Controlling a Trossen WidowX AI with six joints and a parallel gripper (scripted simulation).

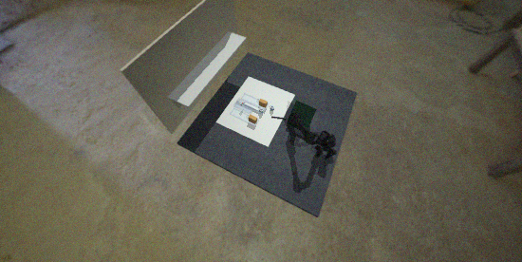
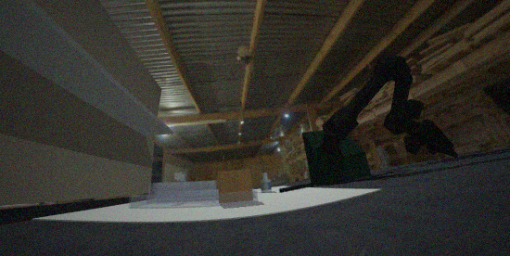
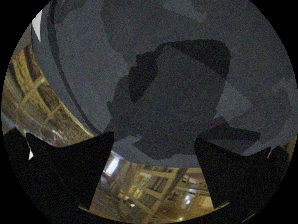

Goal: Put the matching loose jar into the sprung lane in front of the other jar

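The grey mat is 680 mm ahead of my gripper tip, 310 mm to the right of it and 20 mm below it. Also, from my gripper tip: clear pusher lane (780 mm ahead, 270 mm to the right); grey shelf (1130 mm ahead, 370 mm to the right, 350 mm above).
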